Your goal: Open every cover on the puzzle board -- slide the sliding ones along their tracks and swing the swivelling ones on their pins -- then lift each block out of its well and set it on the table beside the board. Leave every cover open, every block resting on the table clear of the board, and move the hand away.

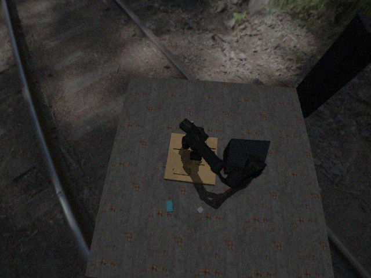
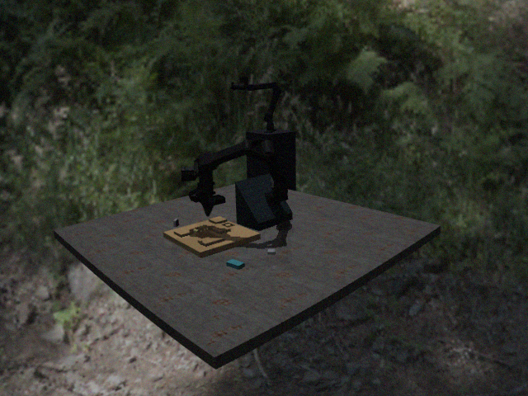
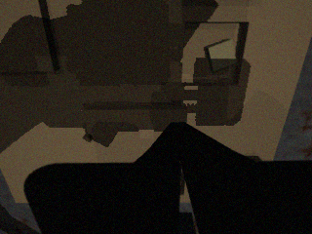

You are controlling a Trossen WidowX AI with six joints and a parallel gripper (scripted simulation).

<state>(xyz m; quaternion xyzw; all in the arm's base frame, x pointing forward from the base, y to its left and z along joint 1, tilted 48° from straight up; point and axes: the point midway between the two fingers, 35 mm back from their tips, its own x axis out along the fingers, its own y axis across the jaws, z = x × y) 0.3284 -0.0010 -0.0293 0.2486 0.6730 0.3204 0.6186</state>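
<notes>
Right now my gripper tip is 3 cm to the right of the tan puzzle board and 6 cm above it. Also, from my gripper tip: teal block 9 cm ahead, 33 cm to the left, 8 cm below.
</notes>
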